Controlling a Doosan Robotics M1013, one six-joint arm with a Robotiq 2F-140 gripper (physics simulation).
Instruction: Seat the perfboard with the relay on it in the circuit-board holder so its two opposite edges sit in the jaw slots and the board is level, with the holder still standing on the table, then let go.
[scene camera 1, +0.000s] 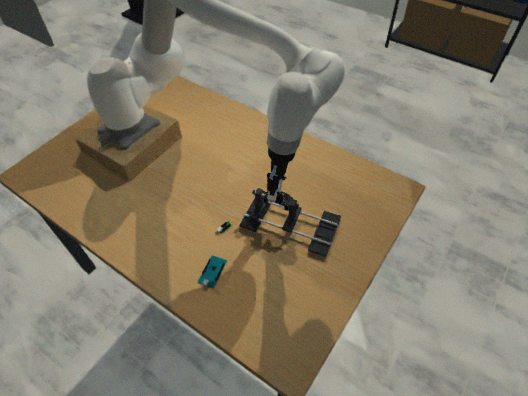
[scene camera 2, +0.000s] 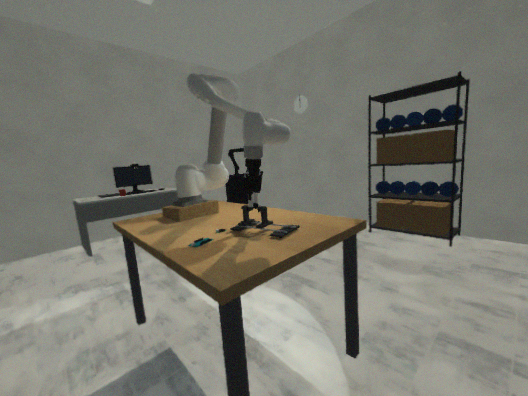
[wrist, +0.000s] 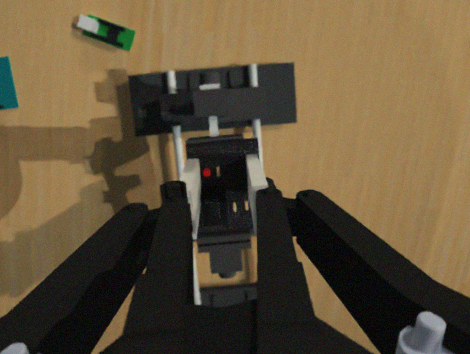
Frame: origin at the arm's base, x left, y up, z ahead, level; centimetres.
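Where they show: gripper, fingertip midpoint: (scene camera 1: 274, 195) (scene camera 2: 253, 206) (wrist: 223, 174); arm's base, origin of the base link: (scene camera 1: 128, 127) (scene camera 2: 191, 203).
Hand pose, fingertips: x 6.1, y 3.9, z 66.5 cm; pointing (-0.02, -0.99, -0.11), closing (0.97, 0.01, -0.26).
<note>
Things, the pixels of their centre, and the offset from my fingertips. Level surfaces: height alone.
- black perfboard, body centre: (wrist: 226, 193) (scene camera 1: 277, 194) dx +0.4, dy +0.7, dz +1.1 cm
- teal board, body centre: (scene camera 1: 212, 270) (scene camera 2: 201, 241) dx -28.2, dy -11.0, dz -1.9 cm
- wooden table, its level: dy -11.7 cm
The black perfboard (scene camera 1: 285, 199) (wrist: 217, 215) carries dark parts and a red dot. It is between the pale finger pads of my gripper (scene camera 1: 273, 195) (scene camera 2: 254, 204) (wrist: 225, 172), which is shut on it. The circuit-board holder (scene camera 1: 325, 233) (scene camera 2: 285, 231) (wrist: 275, 92) stands on the table with two upright jaws and metal rods. The board is at about jaw-top height, between the jaws. In the wrist view its near edge is close to the near jaw (wrist: 225, 257). Whether either edge sits in a slot, and whether the board is exactly level, I cannot tell. The fingers hide part of it.
A small green board (scene camera 1: 224, 227) (wrist: 107, 32) with a white connector lies beside the holder. A teal board (scene camera 1: 213, 271) (scene camera 2: 200, 242) (wrist: 6, 82) lies nearer the table edge. The arm's wooden base block (scene camera 1: 150, 155) (scene camera 2: 192, 211) is on the wooden table (scene camera 1: 210, 115) (scene camera 2: 220, 280).
</note>
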